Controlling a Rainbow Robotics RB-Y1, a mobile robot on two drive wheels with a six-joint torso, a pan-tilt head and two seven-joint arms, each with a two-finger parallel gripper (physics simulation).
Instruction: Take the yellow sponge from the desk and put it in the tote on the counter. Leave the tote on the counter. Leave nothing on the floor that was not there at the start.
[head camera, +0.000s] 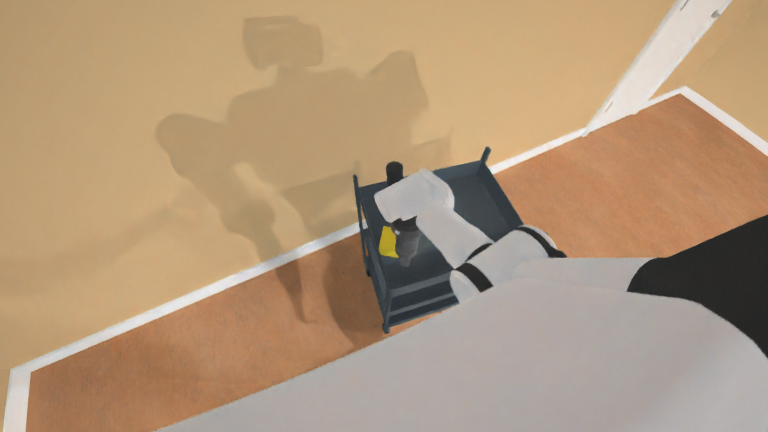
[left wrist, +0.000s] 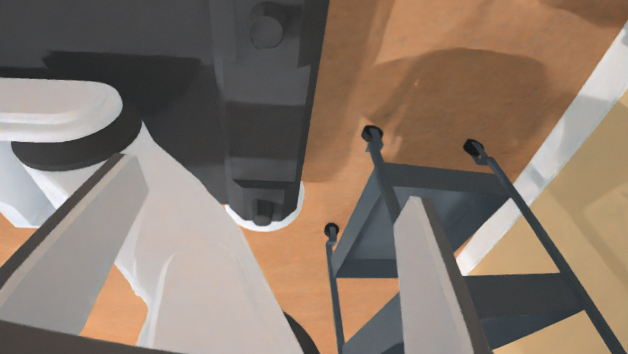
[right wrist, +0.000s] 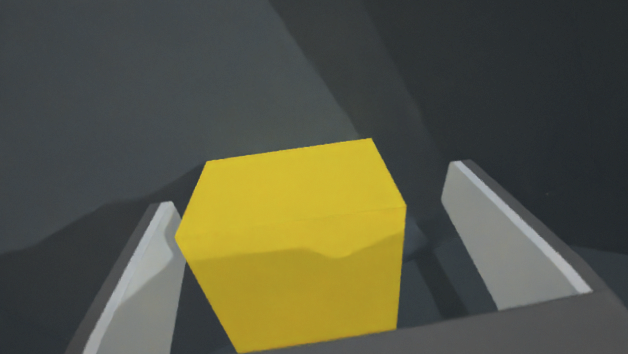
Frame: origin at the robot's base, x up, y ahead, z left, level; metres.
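Where they show: left gripper, between the fingertips: (left wrist: 273, 192); right gripper, between the fingertips: (head camera: 408, 247) (right wrist: 315, 200).
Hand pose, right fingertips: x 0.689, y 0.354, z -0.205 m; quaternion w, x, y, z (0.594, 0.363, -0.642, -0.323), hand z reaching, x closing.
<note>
After its pixels a point has its place.
The yellow sponge (head camera: 387, 242) @[x 0.710, y 0.378, z -0.150 m] (right wrist: 295, 220) @[x 0.709, y 0.354, z -0.216 m] rests on the dark blue-grey cart (head camera: 504, 197) @[x 0.723, y 0.391, z -0.545 m] (left wrist: 445, 178) @[x 0.166, y 0.401, z -0.117 m], near the tray's left side in the head view. My right gripper (head camera: 406, 262) @[x 0.688, y 0.354, z -0.205 m] (right wrist: 315, 200) @[x 0.688, y 0.354, z -0.205 m] is open above the tray. In the right wrist view the sponge shows between its two fingers, very close to the left-hand finger, with a wider gap to the right-hand one; whether it touches a finger I cannot tell. My left gripper (left wrist: 273, 192) @[x 0.506, y 0.013, z 0.207 m] is open and empty, high above the floor beside the cart. The desk, the counter and the tote do not show in these views.
The cart stands close to the tan wall (head camera: 107, 161) @[x 0.928, y 0.748, z 0.514 m], which has a white baseboard (head camera: 214, 284) @[x 0.089, y 0.724, z 0.646 m] (left wrist: 565, 132) @[x 0.040, y 0.799, z -0.042 m]. Raised posts stand at the cart's corners. A white door frame (head camera: 644, 69) @[x 0.566, y 1.065, z -2.375 m] is at the upper right. My dark base (left wrist: 265, 135) @[x 0.191, y 0.002, z -0.011 m] is near the cart.
</note>
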